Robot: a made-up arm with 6 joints.
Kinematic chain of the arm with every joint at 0, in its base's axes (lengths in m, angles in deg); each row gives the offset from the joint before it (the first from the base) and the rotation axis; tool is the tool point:
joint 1: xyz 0 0 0.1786 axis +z
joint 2: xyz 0 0 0 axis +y
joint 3: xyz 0 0 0.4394 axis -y
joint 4: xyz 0 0 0 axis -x
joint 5: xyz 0.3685 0 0 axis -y
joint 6: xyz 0 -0.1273 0 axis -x
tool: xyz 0 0 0
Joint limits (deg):
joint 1: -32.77..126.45
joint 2: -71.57..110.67
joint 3: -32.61..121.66
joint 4: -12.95..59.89
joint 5: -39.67..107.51
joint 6: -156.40..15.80
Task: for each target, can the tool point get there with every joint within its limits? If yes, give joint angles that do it. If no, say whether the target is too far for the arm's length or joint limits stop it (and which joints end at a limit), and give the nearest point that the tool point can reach.
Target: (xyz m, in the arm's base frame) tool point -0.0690 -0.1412 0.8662
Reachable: yes | joints 9.96 -35.61 27.06 2.91 34.07 -22.81
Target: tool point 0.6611 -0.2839 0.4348
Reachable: yes | joints -13.29 50.66 42.93 12.44 -5.90 -41.43
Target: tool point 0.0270 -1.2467 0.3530
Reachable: no: too far | nearest point 0.0174 -0.8035 0.3340 | short by 0.444 m
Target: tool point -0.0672 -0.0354 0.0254
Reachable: no: joint limits stop it (at a limit: joint 1, joint 2, joint 3, joint 4) | nearest point 0.0158 -0.1577 -0.1740 | short by 0.248 m
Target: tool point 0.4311 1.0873 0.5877
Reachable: no: too far | nearest point 0.2875 0.7252 0.4515 | short by 0.413 m
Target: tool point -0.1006 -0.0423 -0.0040
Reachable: no: joint limits stop it (at a limit: joint 1, joint 2, joint 3, joint 4) | nearest point 0.0158 -0.1577 -0.1740 | short by 0.236 m
